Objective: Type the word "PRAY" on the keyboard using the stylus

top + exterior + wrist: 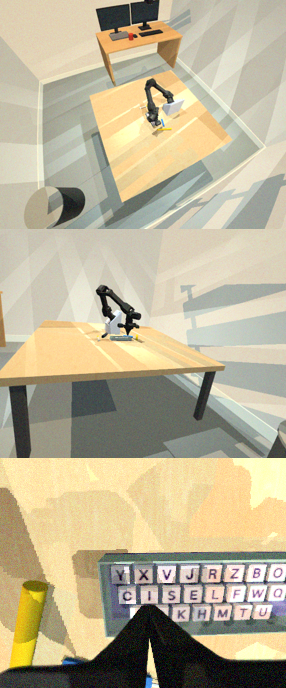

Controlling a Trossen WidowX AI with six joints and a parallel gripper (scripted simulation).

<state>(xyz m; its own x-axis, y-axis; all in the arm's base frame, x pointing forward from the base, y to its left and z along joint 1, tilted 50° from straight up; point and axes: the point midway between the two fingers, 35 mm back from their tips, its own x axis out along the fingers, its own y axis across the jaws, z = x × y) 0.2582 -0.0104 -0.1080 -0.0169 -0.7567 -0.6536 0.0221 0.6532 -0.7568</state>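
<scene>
My gripper tip is 11 cm past the blue stylus, 1 cm to the right of it and 4 cm above it. Also, from my gripper tip: dark marker: 11 cm behind, 18 cm to the right, 3 cm below; then yellow cylinder: 7 cm behind, 12 cm to the left, 3 cm below; then small white pen: 2 cm behind, 25 cm to the right, 4 cm below.
</scene>
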